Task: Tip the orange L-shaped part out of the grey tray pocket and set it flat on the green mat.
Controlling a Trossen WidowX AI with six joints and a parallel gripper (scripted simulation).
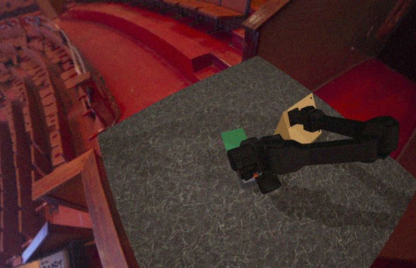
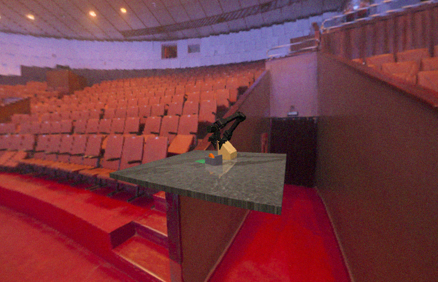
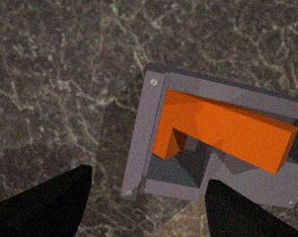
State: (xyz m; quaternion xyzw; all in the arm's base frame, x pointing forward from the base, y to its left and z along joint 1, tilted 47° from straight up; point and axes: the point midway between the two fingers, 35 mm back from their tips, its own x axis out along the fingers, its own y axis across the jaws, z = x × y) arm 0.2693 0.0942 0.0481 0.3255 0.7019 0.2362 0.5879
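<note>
Now: gripper tip 2 cm past the orange L-shaped part, 4 cm to the left of it and 10 cm above it. The rest, counted from my gripper tip: green mat (6 cm behind, 21 cm to the right, 16 cm below).
</note>
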